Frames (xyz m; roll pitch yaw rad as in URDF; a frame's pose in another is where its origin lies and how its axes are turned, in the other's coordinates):
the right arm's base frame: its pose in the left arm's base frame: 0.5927 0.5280 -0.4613 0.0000 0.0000 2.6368
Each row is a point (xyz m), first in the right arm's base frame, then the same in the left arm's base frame.
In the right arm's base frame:
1: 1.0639 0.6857 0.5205
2: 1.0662 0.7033 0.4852
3: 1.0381 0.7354 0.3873
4: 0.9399 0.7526 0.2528
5: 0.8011 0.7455 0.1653
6: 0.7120 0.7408 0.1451
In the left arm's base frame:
1: -0.6701 0.4424 0.0592
2: -0.6807 0.4281 0.0239
3: -0.6716 0.3864 -0.0740
4: -0.5939 0.3238 -0.2085
5: -0.4690 0.2629 -0.2960
6: -0.3888 0.2239 -0.3162

